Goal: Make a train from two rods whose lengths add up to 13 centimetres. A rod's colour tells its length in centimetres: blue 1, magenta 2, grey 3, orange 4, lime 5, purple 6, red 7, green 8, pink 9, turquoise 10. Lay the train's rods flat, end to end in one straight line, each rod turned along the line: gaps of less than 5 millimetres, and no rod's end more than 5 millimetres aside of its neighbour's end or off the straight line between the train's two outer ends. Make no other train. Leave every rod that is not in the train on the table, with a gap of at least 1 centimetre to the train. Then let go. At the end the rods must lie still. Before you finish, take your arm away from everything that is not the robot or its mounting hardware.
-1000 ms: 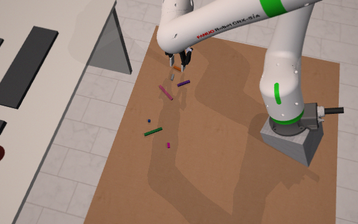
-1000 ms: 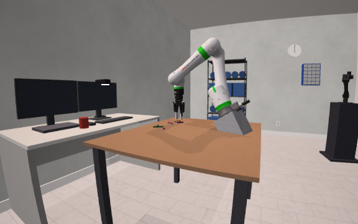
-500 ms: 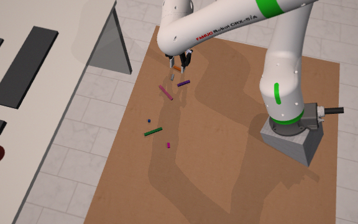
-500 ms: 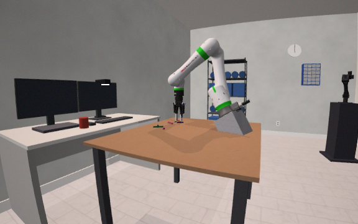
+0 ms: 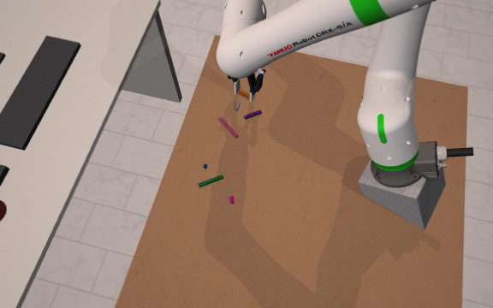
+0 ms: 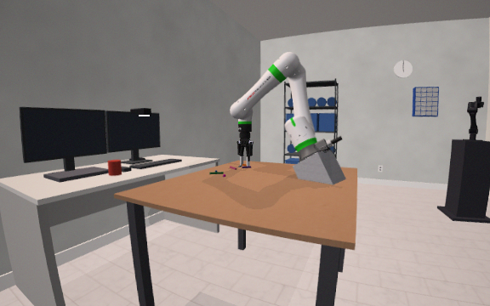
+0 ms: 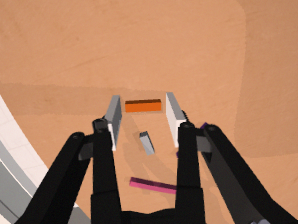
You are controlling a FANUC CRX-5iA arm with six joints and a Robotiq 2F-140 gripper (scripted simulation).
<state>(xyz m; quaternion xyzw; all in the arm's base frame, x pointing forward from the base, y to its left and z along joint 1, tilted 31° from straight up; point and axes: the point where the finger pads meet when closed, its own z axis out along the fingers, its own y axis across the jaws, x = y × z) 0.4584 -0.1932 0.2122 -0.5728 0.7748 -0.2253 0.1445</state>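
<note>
Right now my hand is 30 mm above the orange rod. From my hand the other things lie so: grey rod: 50 mm to the left, 30 mm below, 20 mm ahead; then pink rod: 130 mm to the left, 30 mm below, 30 mm ahead; then purple rod: 70 mm to the left, 40 mm behind, 30 mm below.
</note>
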